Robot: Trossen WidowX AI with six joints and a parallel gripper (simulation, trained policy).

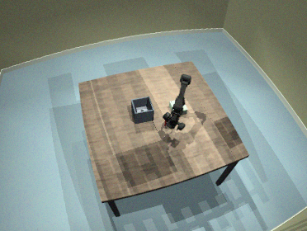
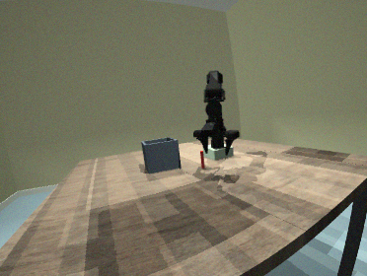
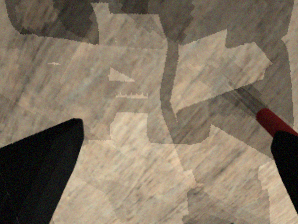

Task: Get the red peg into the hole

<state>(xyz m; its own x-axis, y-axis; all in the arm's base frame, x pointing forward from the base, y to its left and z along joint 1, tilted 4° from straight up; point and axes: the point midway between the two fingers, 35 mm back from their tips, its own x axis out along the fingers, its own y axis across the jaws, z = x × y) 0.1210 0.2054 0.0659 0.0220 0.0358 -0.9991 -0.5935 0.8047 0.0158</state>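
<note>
Right now the red peg is 8 cm to the right of my gripper tip, 3 cm below it and 3 cm ahead of it. The rest, counted from my gripper tip: pale plate 23 cm to the right, 20 cm ahead, 3 cm below.
</note>
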